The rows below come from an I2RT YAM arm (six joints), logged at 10 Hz.
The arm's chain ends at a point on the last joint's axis. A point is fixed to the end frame.
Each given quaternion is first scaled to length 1.
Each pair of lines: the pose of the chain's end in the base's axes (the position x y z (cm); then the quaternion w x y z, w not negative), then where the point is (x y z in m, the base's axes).
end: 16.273 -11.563 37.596 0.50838 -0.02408 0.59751 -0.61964
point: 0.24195 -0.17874 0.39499
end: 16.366 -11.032 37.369 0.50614 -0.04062 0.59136 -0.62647
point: 0.24385 -0.17197 0.39344
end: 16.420 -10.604 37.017 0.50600 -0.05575 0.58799 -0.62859
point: 0.24566 -0.16597 0.39001
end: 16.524 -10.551 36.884 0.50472 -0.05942 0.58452 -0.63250
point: 0.24669 -0.16525 0.38927
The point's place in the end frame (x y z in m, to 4 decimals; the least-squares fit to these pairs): -0.0076 0.0185 0.1011
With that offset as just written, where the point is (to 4 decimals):
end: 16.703 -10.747 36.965 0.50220 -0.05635 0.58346 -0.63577
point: 0.2478 -0.1680 0.3904
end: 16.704 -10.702 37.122 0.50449 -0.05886 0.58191 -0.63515
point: 0.2482 -0.1669 0.3923
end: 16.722 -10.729 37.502 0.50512 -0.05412 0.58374 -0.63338
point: 0.2481 -0.1676 0.3959
